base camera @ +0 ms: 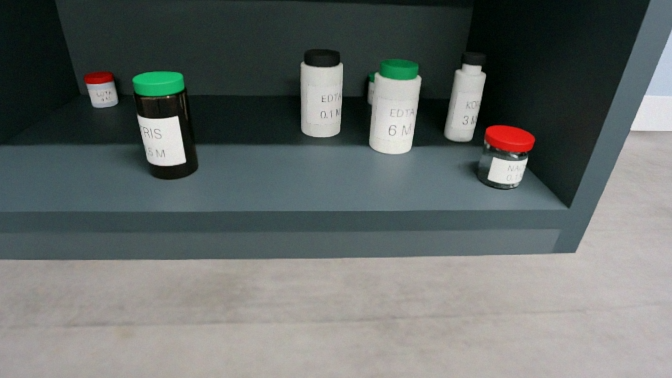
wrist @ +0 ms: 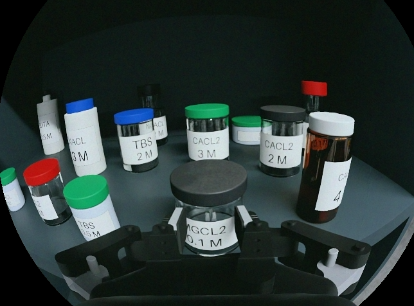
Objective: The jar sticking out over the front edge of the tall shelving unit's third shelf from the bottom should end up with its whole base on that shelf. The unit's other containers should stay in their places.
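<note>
The clear jar labelled MGCL2 0.1 M, with a dark grey lid (wrist: 209, 182), stands upright at the front of the shelf (wrist: 142, 197) in the wrist view. My gripper (wrist: 210, 218) is partly open, with one fingertip at each side of the jar's lower front as seen from the wrist; it is not clamped on the jar. The gripper body hides the shelf's front edge under the jar, so the overhang cannot be judged. This jar does not show in the base camera view.
Right of the jar stands an amber bottle (wrist: 327, 170). To its left are a green-lidded TBS jar (wrist: 92, 207) and a red-lidded jar (wrist: 47, 192). Behind stand CACL2 3 M (wrist: 207, 132), CACL2 2 M (wrist: 281, 142) and TBS 2 M (wrist: 137, 142). The base camera shows a low shelf (base camera: 280, 185) with several containers.
</note>
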